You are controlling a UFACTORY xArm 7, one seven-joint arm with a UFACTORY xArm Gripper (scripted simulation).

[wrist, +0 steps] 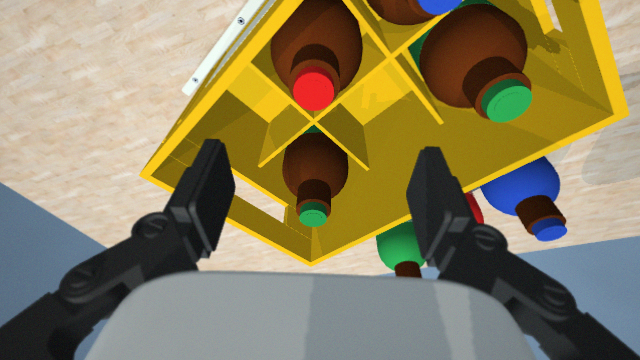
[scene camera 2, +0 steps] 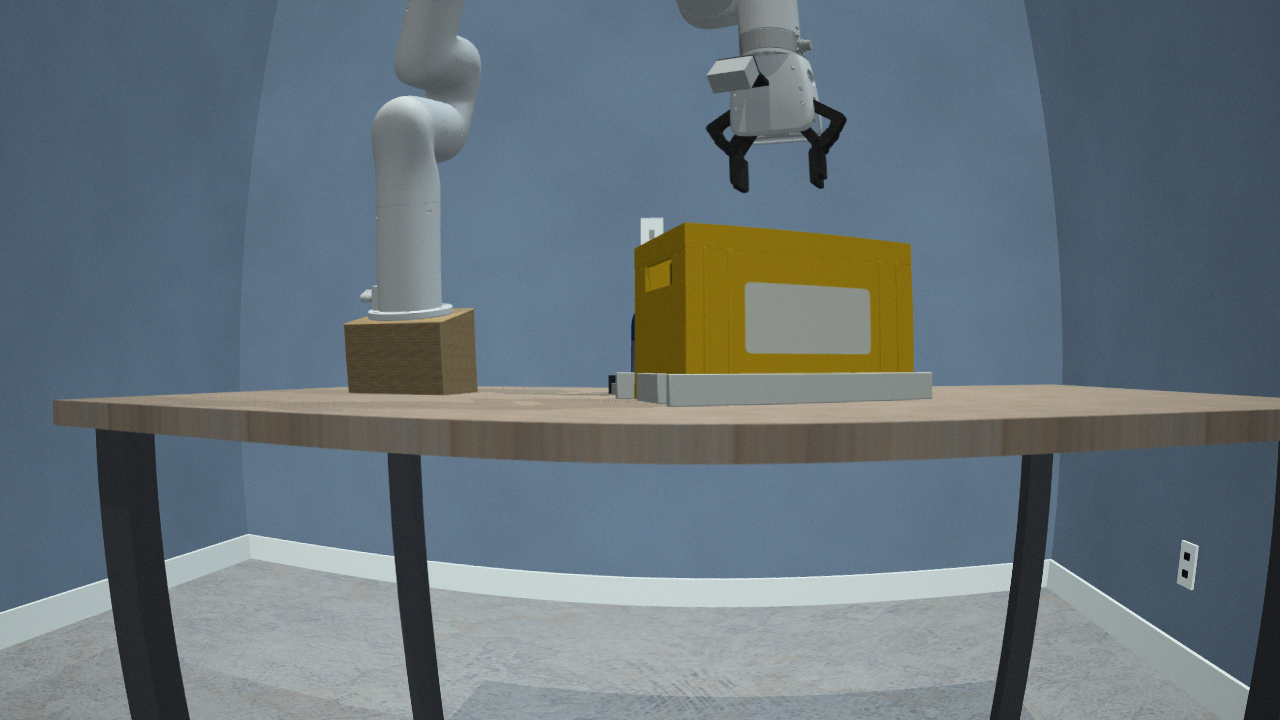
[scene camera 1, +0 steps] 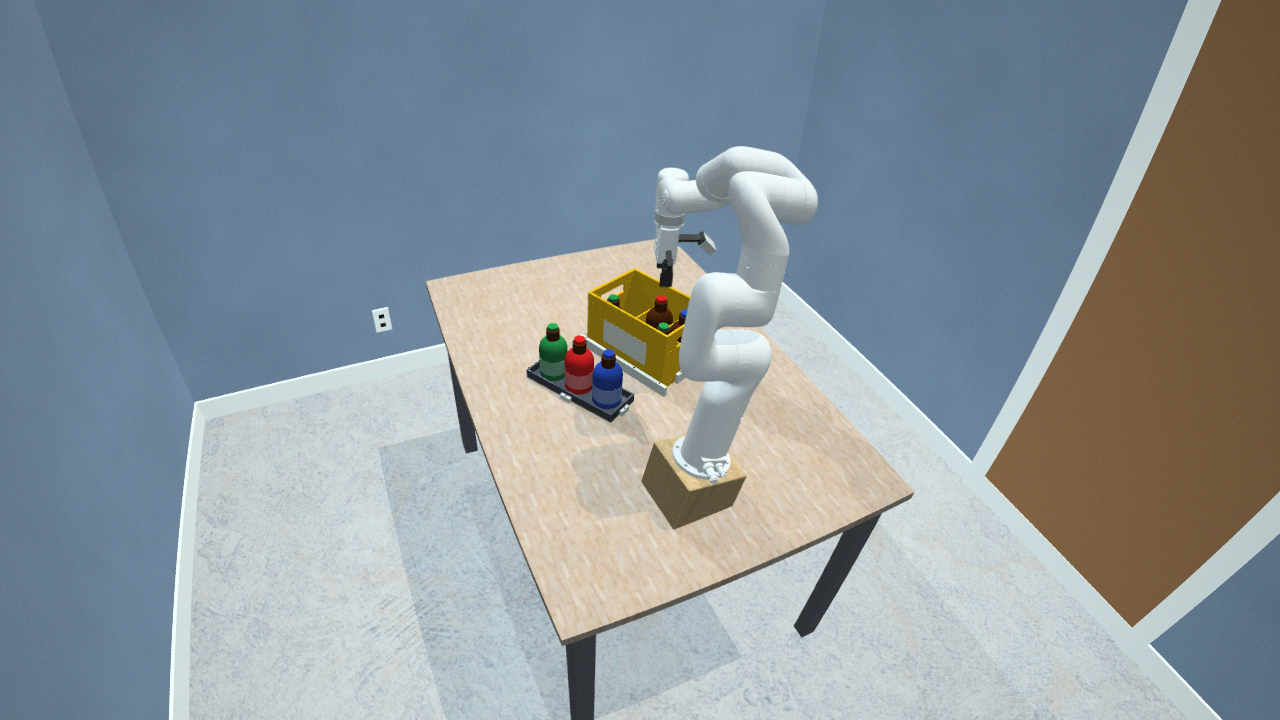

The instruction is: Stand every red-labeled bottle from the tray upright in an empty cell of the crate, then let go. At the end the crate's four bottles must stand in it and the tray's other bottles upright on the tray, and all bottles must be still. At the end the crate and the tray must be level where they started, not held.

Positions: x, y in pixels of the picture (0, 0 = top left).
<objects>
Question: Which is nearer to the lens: the green bottle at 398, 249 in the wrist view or the yellow crate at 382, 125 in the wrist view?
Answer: The yellow crate.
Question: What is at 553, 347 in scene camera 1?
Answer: A green bottle.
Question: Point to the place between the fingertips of my gripper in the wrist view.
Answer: At 321, 166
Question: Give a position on a yellow crate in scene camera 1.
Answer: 648, 349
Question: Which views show my gripper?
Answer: The wrist view, scene camera 2 and scene camera 1: all of them.
</objects>
